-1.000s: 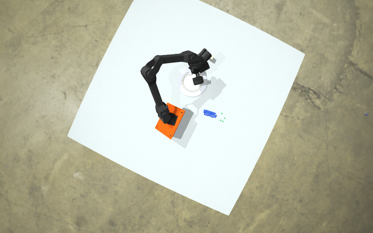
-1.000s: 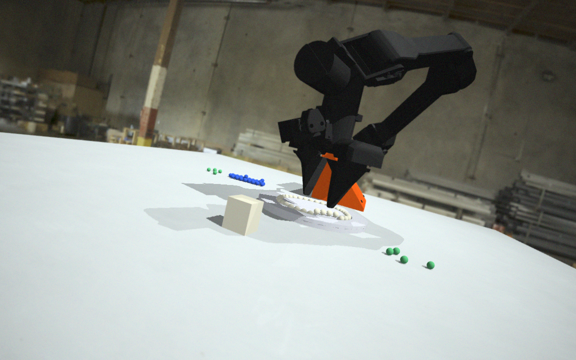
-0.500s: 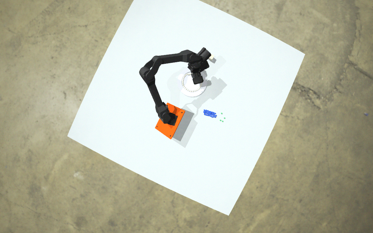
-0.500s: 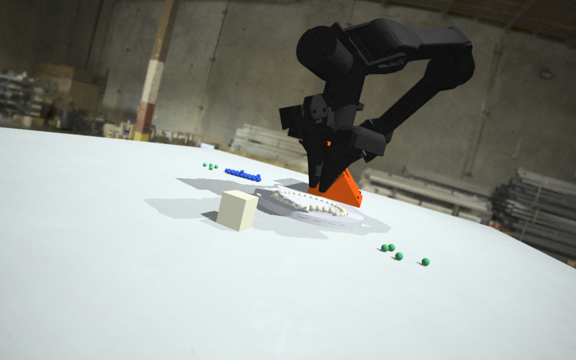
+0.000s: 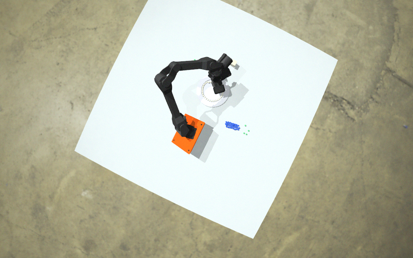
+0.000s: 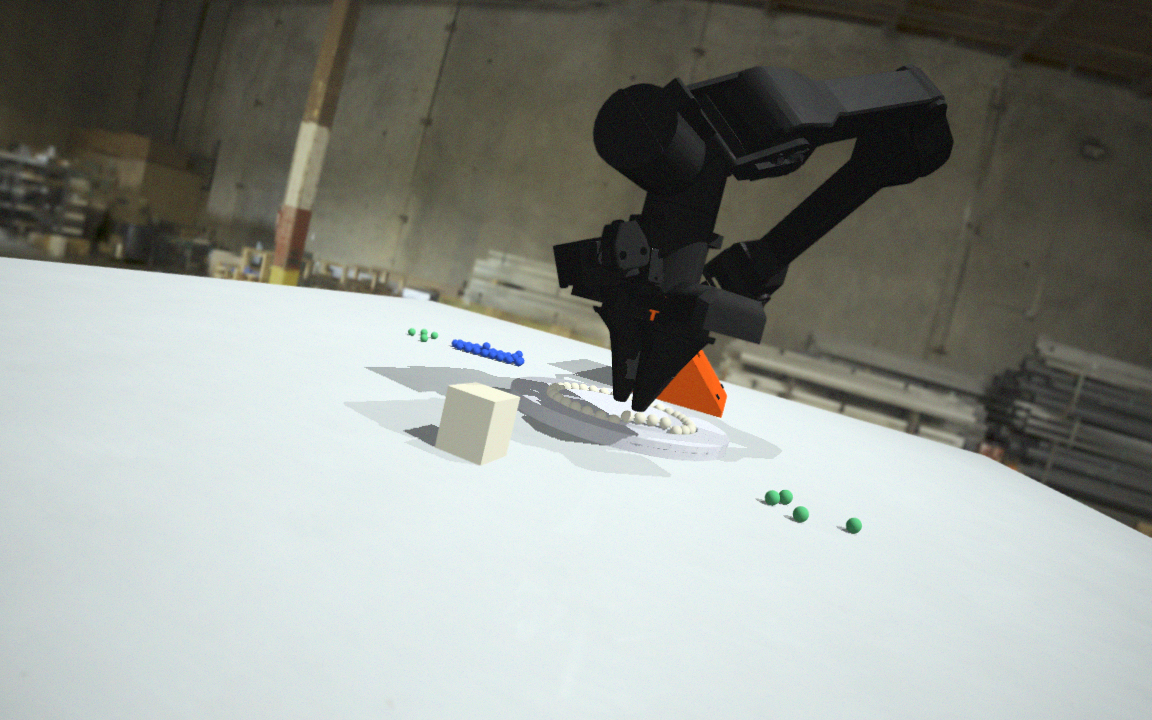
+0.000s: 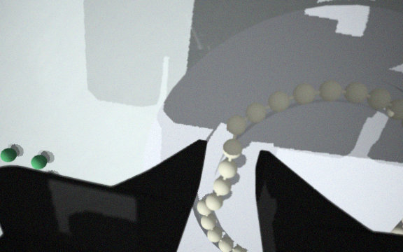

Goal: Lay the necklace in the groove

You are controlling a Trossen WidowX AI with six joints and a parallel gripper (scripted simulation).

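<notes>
My gripper tip is now 60 mm past the round bead board, 10 mm to the left of it and 20 mm above it. Also, from my gripper tip: cream cube: 140 mm ahead, 70 mm to the right, 10 mm below.
</notes>
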